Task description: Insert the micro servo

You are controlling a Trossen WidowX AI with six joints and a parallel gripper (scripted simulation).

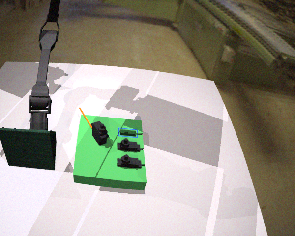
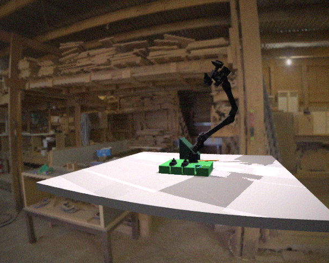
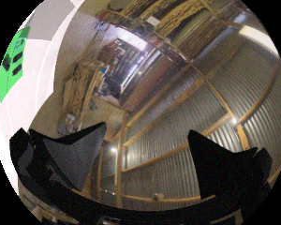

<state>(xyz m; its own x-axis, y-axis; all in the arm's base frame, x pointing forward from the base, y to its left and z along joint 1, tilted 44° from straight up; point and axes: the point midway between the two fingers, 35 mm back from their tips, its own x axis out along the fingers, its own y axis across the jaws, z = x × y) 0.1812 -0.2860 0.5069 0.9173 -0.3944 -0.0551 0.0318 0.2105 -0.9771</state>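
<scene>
My gripper tip is now 40 mm short of the green deck, 130 mm to the left of it and 650 mm above it.
</scene>
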